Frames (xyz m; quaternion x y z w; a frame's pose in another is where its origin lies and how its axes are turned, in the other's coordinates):
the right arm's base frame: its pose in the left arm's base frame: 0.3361 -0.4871 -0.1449 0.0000 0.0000 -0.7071 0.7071
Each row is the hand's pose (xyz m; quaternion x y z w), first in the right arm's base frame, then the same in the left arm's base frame.
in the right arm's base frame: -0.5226 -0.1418 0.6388 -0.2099 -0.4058 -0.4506 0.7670
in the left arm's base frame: 0.1943 0.0355 0.4939 -0.4354 -0.1385 -0.8609 0.2237
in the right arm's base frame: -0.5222 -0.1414 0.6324 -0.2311 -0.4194 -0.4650 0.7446
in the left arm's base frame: 0.1947 0.0351 0.4875 -0.4600 -0.1332 -0.8553 0.1977
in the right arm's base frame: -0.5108 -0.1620 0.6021 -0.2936 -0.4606 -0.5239 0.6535
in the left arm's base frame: 0.1741 0.0237 0.4572 -0.5333 -0.1181 -0.8326 0.0916
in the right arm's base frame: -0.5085 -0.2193 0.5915 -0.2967 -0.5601 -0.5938 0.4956
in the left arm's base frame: 0.1168 0.0214 0.4466 0.6059 0.1863 0.7703 0.0694
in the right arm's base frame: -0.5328 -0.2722 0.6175 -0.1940 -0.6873 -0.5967 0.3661
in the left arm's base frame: 0.0639 0.0457 0.4726 0.6231 0.3488 0.6808 0.1631
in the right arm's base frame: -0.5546 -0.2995 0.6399 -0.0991 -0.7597 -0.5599 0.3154
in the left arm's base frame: 0.0366 0.0675 0.4950 0.6073 0.4671 0.6190 0.1729
